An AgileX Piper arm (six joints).
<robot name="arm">
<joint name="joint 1" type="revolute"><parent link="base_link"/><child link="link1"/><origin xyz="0 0 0.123"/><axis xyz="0 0 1"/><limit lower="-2.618" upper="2.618"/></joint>
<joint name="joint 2" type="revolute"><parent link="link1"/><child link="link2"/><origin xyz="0 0 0"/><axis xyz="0 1 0"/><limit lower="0" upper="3.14"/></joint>
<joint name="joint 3" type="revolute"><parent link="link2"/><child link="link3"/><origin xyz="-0.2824 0 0.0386"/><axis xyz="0 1 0"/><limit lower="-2.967" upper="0"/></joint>
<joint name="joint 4" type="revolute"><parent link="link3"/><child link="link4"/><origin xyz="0.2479 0 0.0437"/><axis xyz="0.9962 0 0.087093"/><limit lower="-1.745" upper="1.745"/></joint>
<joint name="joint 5" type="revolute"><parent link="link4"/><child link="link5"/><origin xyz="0 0 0"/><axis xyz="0 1 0"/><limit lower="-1.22" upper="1.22"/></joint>
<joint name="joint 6" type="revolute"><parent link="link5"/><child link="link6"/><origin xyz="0.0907 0 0.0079"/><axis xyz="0.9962 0 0.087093"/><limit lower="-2.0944" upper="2.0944"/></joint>
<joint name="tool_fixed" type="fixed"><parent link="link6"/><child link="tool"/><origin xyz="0 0 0" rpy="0 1.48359 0"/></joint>
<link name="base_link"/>
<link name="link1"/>
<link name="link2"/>
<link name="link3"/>
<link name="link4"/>
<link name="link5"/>
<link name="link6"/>
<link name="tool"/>
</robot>
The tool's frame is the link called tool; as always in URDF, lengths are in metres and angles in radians.
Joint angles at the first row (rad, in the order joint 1, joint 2, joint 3, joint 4, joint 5, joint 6):
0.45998 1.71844 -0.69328 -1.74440 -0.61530 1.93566
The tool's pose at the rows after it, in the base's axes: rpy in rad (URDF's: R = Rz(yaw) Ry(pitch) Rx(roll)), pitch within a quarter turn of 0, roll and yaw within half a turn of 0; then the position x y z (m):
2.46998 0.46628 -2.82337 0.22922 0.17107 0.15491
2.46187 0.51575 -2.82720 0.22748 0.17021 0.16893
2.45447 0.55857 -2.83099 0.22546 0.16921 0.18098
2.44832 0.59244 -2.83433 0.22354 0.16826 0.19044
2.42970 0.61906 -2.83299 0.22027 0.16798 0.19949
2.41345 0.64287 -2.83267 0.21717 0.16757 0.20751
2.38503 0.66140 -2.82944 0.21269 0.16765 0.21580
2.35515 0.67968 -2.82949 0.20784 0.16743 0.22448
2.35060 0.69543 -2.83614 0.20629 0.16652 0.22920
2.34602 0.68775 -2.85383 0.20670 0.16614 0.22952
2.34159 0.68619 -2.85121 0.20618 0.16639 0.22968
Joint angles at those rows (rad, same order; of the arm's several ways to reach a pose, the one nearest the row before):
0.45997 1.67264 -0.69326 -1.74438 -0.61252 1.93563
0.45998 1.62266 -0.69328 -1.74440 -0.61251 1.93566
0.45999 1.57935 -0.69327 -1.74441 -0.61250 1.93568
0.45999 1.54511 -0.69330 -1.74442 -0.61251 1.93569
0.45996 1.51362 -0.69328 -1.74441 -0.62908 1.93565
0.45998 1.48531 -0.69328 -1.74440 -0.64298 1.93632
0.46000 1.45706 -0.69327 -1.74439 -0.67193 1.93890
0.45997 1.42678 -0.69324 -1.74438 -0.70023 1.94504
0.46000 1.40845 -0.69328 -1.74438 -0.69827 1.94915
0.45997 1.40650 -0.69327 -1.74438 -0.69079 1.96539
0.45997 1.40651 -0.69328 -1.74439 -0.69739 1.96509

